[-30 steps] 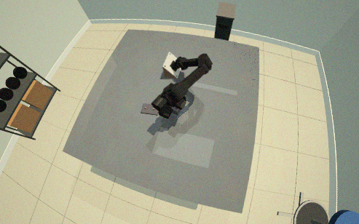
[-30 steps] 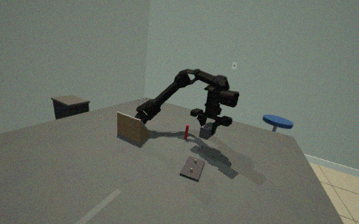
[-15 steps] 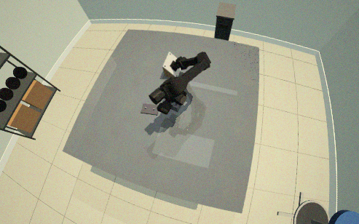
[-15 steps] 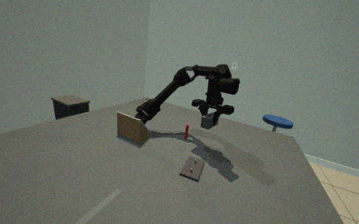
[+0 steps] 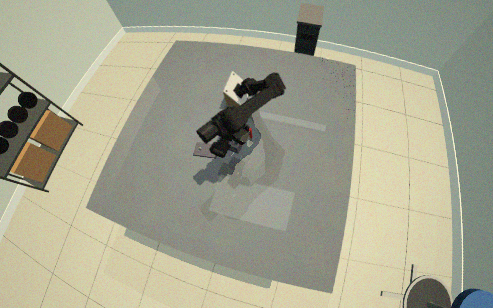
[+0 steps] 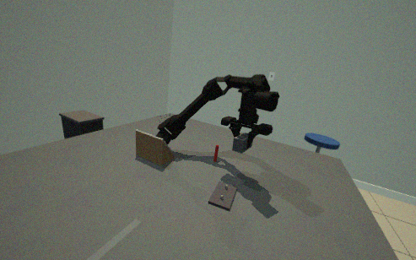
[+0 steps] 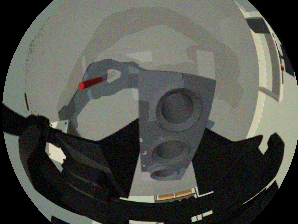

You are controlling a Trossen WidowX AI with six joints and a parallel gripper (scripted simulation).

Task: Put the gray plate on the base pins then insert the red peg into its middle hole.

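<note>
The red peg is 130 mm behind my gripper tip, 40 mm to the left of it and 90 mm below it. The rest, counted from my gripper tip: gray plate (30 mm above).
</note>
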